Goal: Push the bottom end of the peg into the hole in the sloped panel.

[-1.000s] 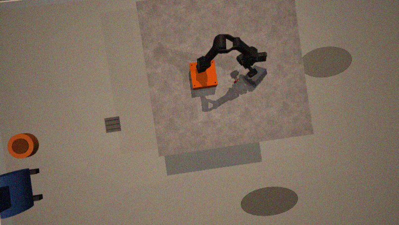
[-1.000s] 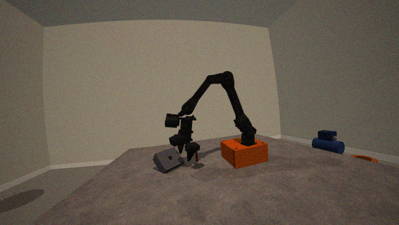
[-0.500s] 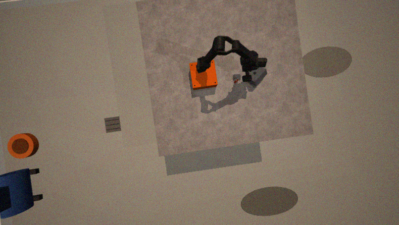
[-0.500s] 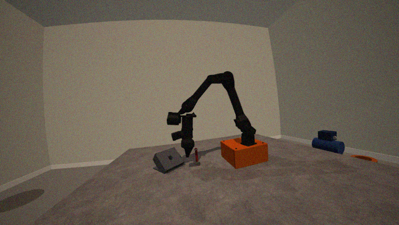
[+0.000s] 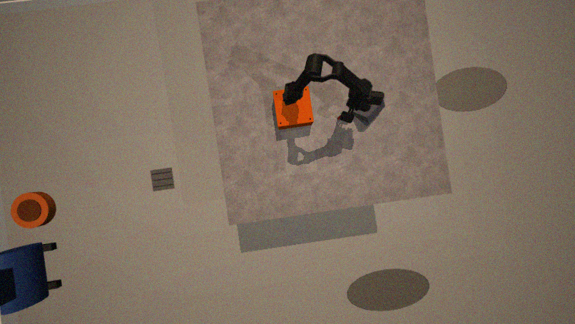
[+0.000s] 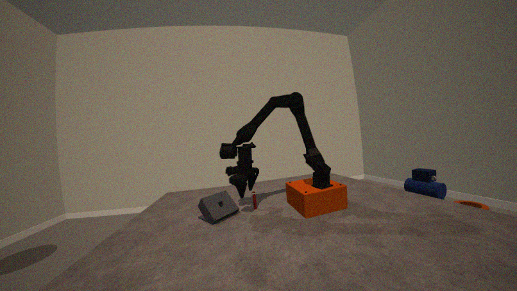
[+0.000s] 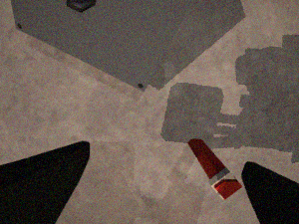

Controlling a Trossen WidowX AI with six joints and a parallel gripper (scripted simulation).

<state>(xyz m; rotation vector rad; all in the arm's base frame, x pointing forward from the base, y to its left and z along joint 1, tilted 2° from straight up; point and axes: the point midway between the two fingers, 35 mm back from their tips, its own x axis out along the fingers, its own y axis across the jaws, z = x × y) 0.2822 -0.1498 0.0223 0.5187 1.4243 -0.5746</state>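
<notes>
Right now my gripper tip is 4 cm past the red peg, 3 cm above it and 2 cm to the left of it. From my gripper tip the other things lie so: sloped panel (12 cm ahead, 4 cm below, 2 cm to the right).
</notes>
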